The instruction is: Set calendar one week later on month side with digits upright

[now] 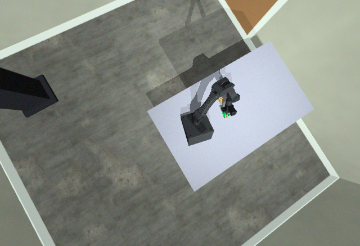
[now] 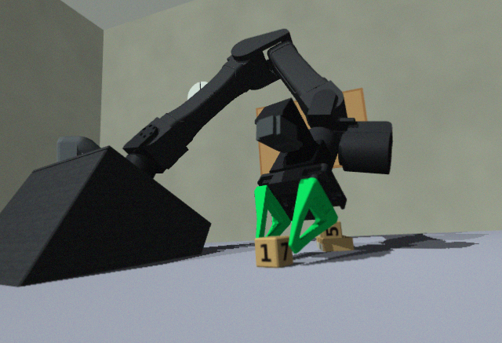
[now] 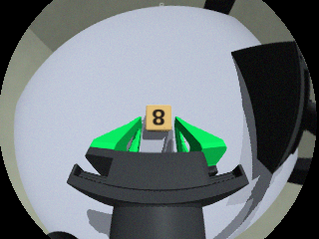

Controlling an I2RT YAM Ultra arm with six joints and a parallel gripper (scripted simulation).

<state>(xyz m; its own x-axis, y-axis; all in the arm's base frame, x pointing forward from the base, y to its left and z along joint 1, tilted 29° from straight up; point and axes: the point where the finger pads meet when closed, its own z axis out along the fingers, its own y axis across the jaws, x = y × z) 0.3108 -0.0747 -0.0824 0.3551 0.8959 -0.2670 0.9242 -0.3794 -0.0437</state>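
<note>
Now: hand 1 cm to the left of the wooden cube and 1 cm above it. The rest, counted from my hand: wooden tray (5 cm ahead, 16 cm to the left, 1 cm below).
</note>
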